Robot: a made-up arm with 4 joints.
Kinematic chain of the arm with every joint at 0, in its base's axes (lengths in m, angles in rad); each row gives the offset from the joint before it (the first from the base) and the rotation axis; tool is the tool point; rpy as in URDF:
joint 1: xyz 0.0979 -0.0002 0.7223 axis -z
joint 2: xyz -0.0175 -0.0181 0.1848 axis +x
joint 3: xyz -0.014 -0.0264 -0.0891 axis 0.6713 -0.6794 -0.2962
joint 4: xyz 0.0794 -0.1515 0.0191 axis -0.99 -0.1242 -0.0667
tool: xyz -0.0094 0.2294 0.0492 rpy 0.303 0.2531 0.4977
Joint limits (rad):
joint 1: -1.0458..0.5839
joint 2: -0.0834..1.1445
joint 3: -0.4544..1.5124
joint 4: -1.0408..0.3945
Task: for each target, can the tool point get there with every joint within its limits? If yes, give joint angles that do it. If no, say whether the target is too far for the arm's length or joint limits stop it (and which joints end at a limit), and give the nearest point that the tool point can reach.
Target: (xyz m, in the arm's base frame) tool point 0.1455 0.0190 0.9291
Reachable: yes | joints 0.3555 0.9075 0.0749 0.0638
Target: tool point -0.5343 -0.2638 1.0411
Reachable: no: too far | nearest point -0.1874 -0.1239 0.9080 | short by 0.397 m
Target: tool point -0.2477 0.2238 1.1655
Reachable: no: joint limits stop it (at a limit: joint 1, joint 2, joint 3) | nearest point -0.0017 0.0851 0.9038 | short by 0.385 m
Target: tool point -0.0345 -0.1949 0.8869
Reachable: yes | joints -0.0167 0.3071 1.1605 -0.7051
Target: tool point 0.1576 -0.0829 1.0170
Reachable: yes | joints -0.1827 0.2468 -0.0167 -0.7750
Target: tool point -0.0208 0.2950 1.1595
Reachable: no: joint limits stop it (at a limit: joint 1, joint 2, joint 3) | nearest point 0.1444 0.0953 1.0039 | short by 0.302 m
